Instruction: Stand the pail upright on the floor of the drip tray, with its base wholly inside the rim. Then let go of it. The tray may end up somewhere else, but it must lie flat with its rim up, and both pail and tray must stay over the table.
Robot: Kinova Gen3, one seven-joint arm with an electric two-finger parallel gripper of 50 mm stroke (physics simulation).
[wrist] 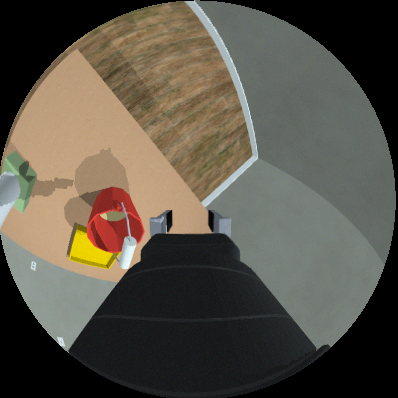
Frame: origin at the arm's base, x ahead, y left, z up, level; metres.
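Seen in the pictures: gripper, fingertip midpoint: [189,217].
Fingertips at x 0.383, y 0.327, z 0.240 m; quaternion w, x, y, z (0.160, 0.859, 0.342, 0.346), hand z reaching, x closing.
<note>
Pixels of each thing's middle, then the offset from my fingertips to it. Level surfaces: height alone.
- red pail, body centre: [114,225] 0.016 m ahead, 0.207 m right, 0.187 m down
- yellow drip tray, body centre: [94,250] 0.053 m ahead, 0.489 m right, 0.289 m down
- tan table, its level: 0.303 m down
A red pail [103,236] shows left of my gripper in the wrist view, its wide mouth facing the camera and its narrower end toward the top of the view. Its wire handle with a white grip [128,252] hangs over the near right side of the mouth. The yellow drip tray [90,253] lies on the table, rim up, below and left of the pail, which hides part of it. I cannot tell whether the pail touches the tray. My gripper [189,217] is open and empty, to the right of the pail and apart from it.
The tan table [95,105] has a straight edge running diagonally down toward my fingers. A green block-like object [21,182] with a light grey cylinder [7,191] stands at the far left. Wooden floor [185,100] and grey walls [310,90] lie beyond the table.
</note>
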